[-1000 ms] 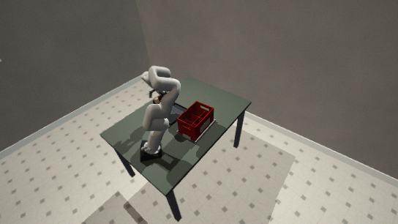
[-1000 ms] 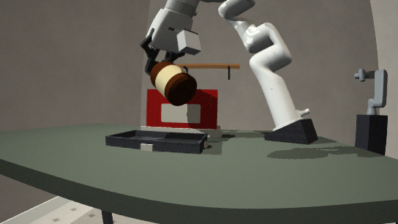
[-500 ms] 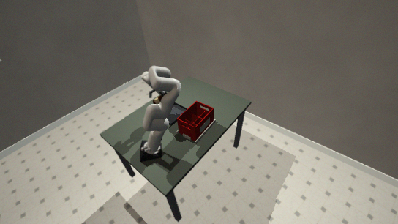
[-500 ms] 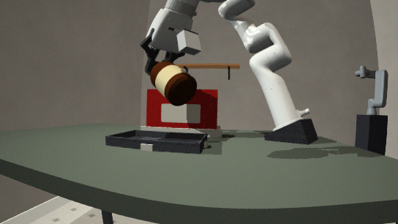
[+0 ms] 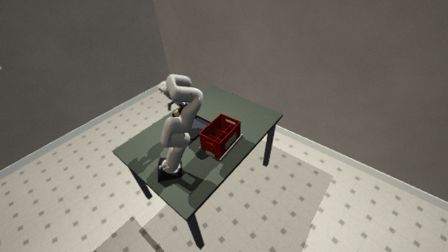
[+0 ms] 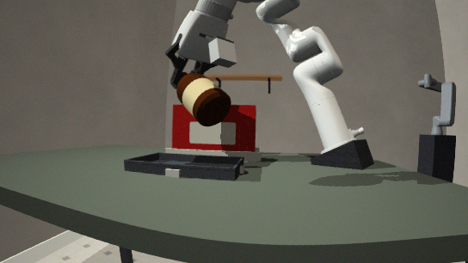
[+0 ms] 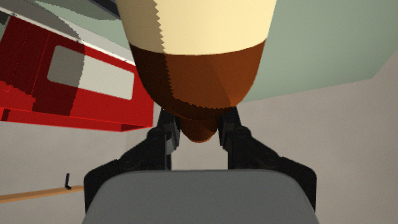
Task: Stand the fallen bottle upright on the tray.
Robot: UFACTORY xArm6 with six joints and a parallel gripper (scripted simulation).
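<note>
The brown bottle lies 4 cm behind my hand, 2 cm to the left of it and 3 cm below it. Also, from my hand: dark tray 1 cm ahead, 5 cm to the right, 19 cm below; then crate 1 cm ahead, 35 cm to the right, 12 cm below.
</note>
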